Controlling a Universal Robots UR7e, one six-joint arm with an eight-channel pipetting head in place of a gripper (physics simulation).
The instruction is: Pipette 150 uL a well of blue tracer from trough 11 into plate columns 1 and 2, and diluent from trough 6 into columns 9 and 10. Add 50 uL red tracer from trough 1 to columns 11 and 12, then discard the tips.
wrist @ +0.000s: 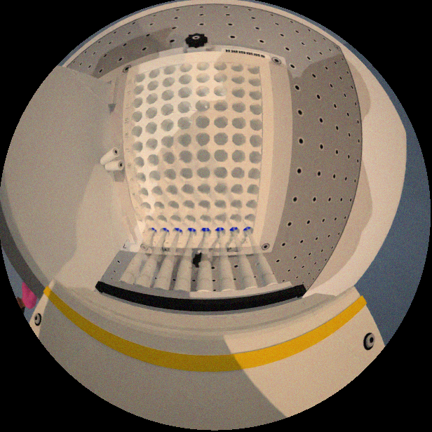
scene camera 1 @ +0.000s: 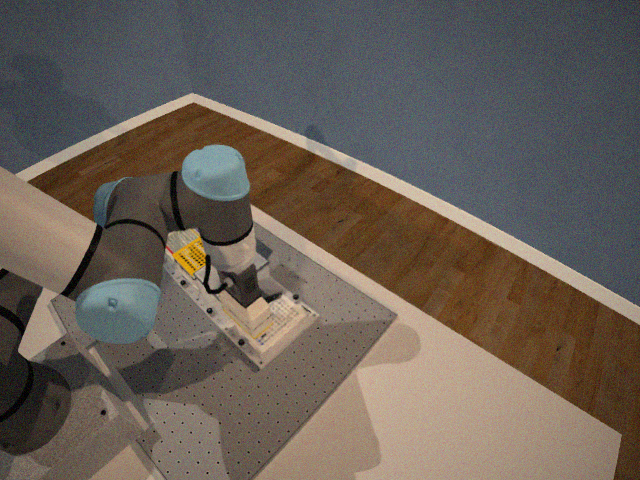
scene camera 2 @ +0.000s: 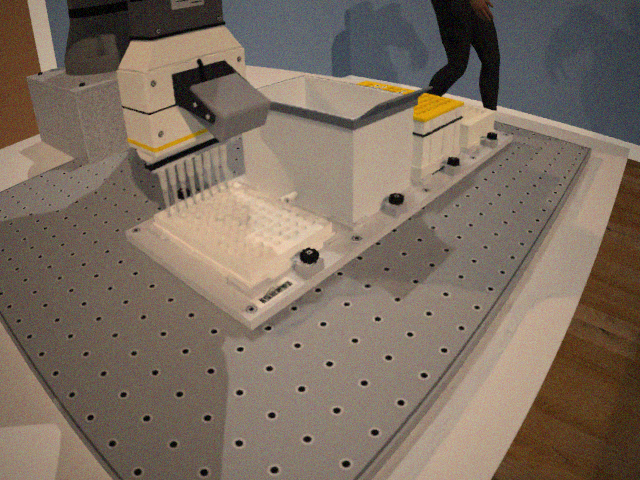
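Observation:
My pipetting head (scene camera 1: 258, 310) (scene camera 2: 197, 198) (wrist: 200, 231) carries a row of pale, clear-looking tips. Their ends are at the outermost well column on the head's side of the white plate (scene camera 2: 201, 253) (wrist: 267, 125). Blue liquid (wrist: 192, 230) shows at the tip ends in that column in the wrist view. The neighbouring columns show no colour. The plate's column labels are too small to read. A cream trough block (scene camera 2: 478, 126) stands at the far end of the carrier; its liquids cannot be made out. How deep the tips sit in the wells is unclear.
A tall white bin (scene camera 2: 310, 165) (wrist: 50, 175) with a dark rim stands right beside the plate. Yellow tip racks (scene camera 1: 190, 255) (scene camera 2: 439, 105) stand beyond it. Black knobs (scene camera 2: 309, 255) (wrist: 196, 40) line the carrier. A person (scene camera 2: 467, 41) is in the background.

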